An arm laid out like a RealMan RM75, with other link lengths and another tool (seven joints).
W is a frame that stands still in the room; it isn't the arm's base.
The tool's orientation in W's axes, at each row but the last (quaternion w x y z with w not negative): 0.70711 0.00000 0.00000 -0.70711; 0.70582 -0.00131 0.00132 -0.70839; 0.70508 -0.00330 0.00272 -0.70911; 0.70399 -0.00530 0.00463 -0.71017; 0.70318 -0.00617 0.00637 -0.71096; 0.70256 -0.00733 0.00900 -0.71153; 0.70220 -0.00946 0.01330 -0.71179; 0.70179 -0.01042 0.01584 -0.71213
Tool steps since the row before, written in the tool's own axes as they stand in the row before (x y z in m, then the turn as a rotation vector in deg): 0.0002 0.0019 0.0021 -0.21 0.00 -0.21; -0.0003 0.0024 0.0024 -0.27 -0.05 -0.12; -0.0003 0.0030 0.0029 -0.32 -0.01 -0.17; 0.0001 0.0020 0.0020 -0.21 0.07 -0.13; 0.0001 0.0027 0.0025 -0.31 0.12 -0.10; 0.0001 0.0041 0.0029 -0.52 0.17 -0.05; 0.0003 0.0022 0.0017 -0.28 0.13 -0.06; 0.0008 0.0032 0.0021 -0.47 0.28 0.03
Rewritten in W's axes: 0.0019 -0.0002 0.0021 0.00 0.21 -0.21; 0.0024 0.0003 0.0024 -0.05 0.27 -0.12; 0.0030 0.0003 0.0029 -0.01 0.32 -0.17; 0.0020 -0.0001 0.0020 0.07 0.21 -0.13; 0.0027 -0.0001 0.0025 0.12 0.31 -0.10; 0.0042 -0.0002 0.0028 0.18 0.52 -0.05; 0.0022 -0.0003 0.0016 0.13 0.28 -0.06; 0.0033 -0.0009 0.0020 0.29 0.47 0.02
